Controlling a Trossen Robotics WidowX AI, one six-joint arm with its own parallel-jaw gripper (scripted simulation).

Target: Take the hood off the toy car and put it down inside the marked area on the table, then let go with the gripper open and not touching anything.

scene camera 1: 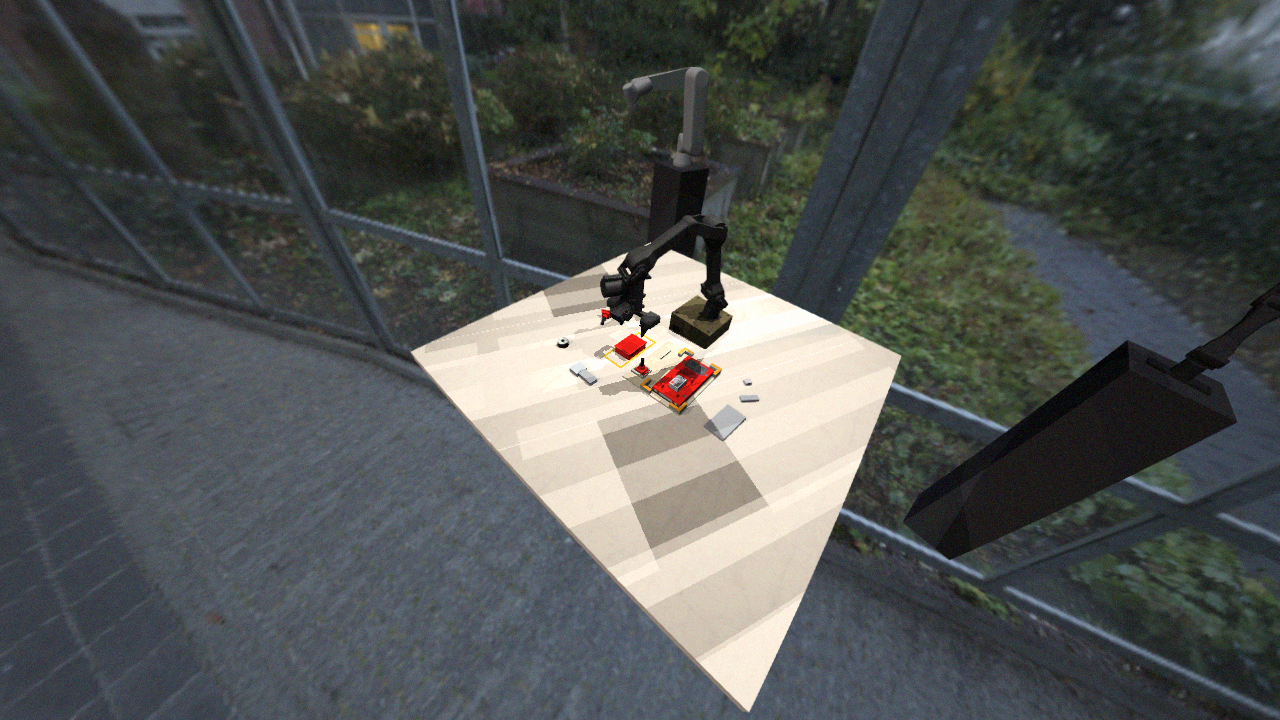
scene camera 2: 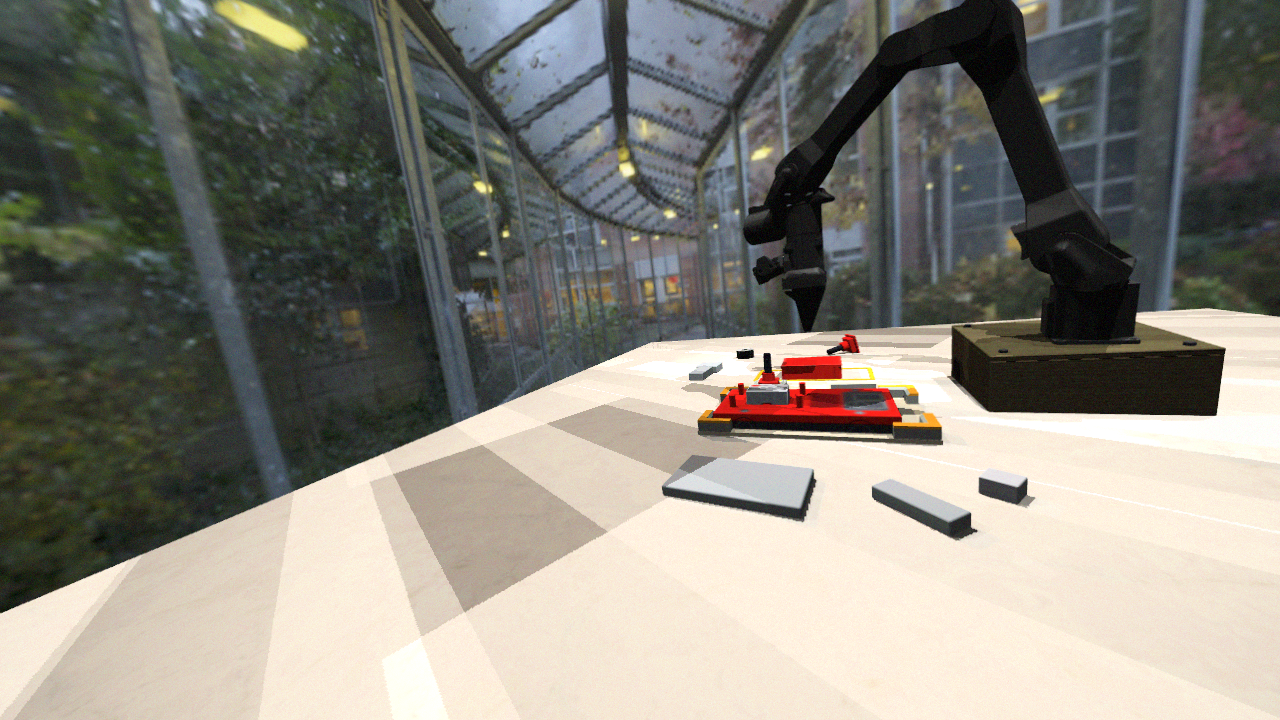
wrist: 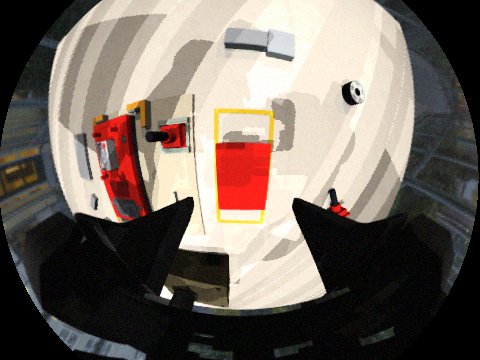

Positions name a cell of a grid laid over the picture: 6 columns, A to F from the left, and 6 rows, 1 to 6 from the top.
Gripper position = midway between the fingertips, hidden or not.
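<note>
My gripper (scene camera 2: D3) is open and there's nothing in it; you'd find it in scene camera 1 as well (scene camera 1: C3), and the wrist view has the gripper too (wrist: D4). There's also a red hood (scene camera 2: D4), and the wrist view shows that hood as well (wrist: D3).
</note>
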